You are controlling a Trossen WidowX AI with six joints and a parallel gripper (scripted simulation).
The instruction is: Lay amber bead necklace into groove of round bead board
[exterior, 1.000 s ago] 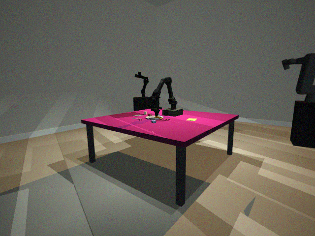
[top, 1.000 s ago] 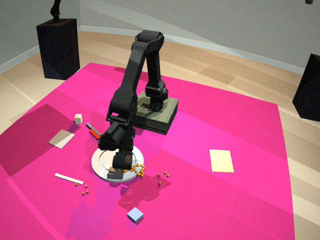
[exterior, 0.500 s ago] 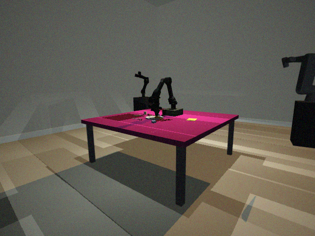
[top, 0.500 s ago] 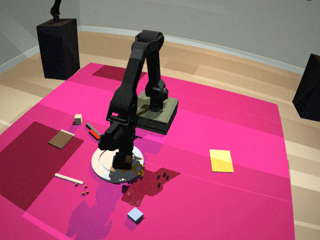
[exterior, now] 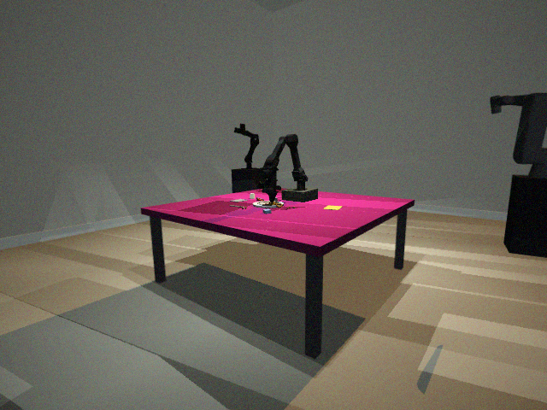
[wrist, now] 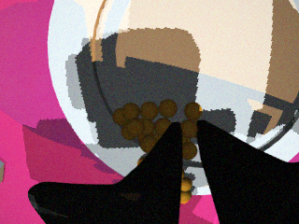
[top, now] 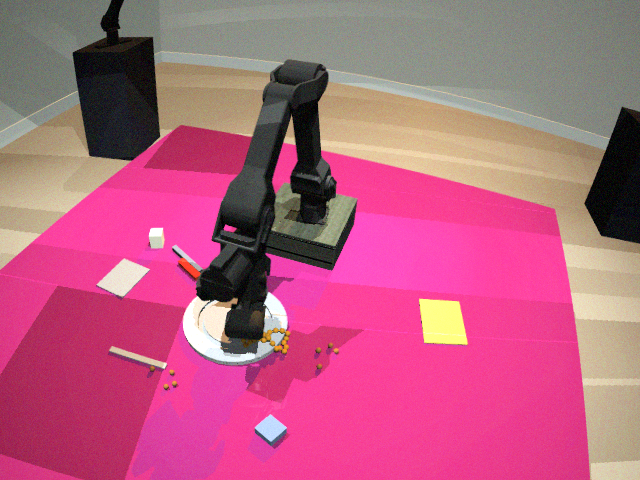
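Right now the round bead board is 40 mm to the right of my gripper tip, 20 mm behind it and 10 mm below it. From my gripper tip the other things lie so: white block 170 mm behind, 90 mm to the right, 10 mm below; then blue block 200 mm ahead, 90 mm to the left, 10 mm below; then white strip 190 mm to the right, 120 mm ahead, 20 mm below.
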